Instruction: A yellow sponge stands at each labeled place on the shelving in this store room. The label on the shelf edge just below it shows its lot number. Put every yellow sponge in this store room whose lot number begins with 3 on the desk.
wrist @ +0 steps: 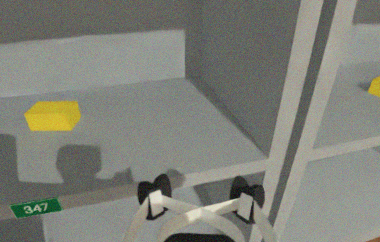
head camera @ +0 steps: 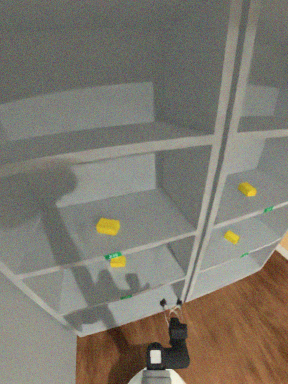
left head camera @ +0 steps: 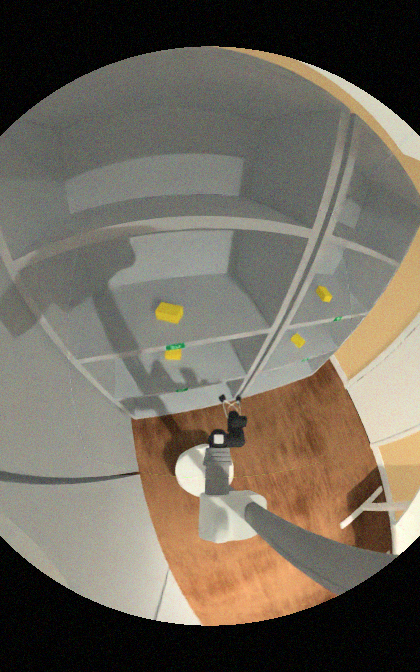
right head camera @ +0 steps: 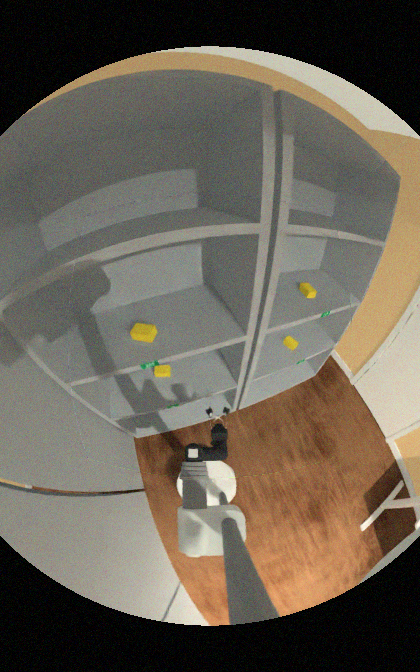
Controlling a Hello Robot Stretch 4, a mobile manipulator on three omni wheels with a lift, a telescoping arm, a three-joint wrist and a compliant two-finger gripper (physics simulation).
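Pixels of known places: gripper, fingertip midpoint: (wrist: 200, 189) (head camera: 170, 300) (right head camera: 217, 407); robot's base, link origin: (right head camera: 207, 482).
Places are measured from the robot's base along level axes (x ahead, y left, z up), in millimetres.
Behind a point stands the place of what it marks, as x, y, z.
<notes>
A yellow sponge (head camera: 118, 261) {713, 248, 552} (left head camera: 173, 354) (right head camera: 162, 371) {706, 245, 551} (wrist: 52, 116) {697, 239, 544} stands on the lower shelf of the left bay; the green label (head camera: 126, 297) {491, 174, 491} (left head camera: 182, 390) (right head camera: 173, 406) {490, 170, 484} (wrist: 36, 207) {492, 174, 492} below it reads 347 in the wrist view. Another sponge (head camera: 108, 226) {616, 210, 1009} (left head camera: 169, 312) (right head camera: 144, 332) {612, 201, 1008} stands on the shelf above. The right bay holds an upper sponge (head camera: 247, 189) {904, -650, 1006} (left head camera: 324, 293) (right head camera: 308, 290) {894, -653, 1009} and a lower sponge (head camera: 231, 237) {891, -660, 548} (left head camera: 298, 340) (right head camera: 290, 343) {885, -664, 549} (wrist: 375, 86) {923, -633, 532}. My gripper (head camera: 171, 303) {425, -92, 621} (left head camera: 230, 398) (right head camera: 218, 411) {425, -92, 621} (wrist: 200, 189) {425, -92, 621} is open and empty, in front of the shelving, right of the 347 sponge.
A double upright (head camera: 200, 245) (wrist: 285, 125) divides the two bays, close to the gripper's right. A grey wall (head camera: 35, 330) {266, 616, 602} stands at the left. White legs (left head camera: 361, 507) (right head camera: 382, 505) stand on the wooden floor (left head camera: 300, 450) (right head camera: 300, 450) {165, -790, -27} at the right; what they carry is unclear.
</notes>
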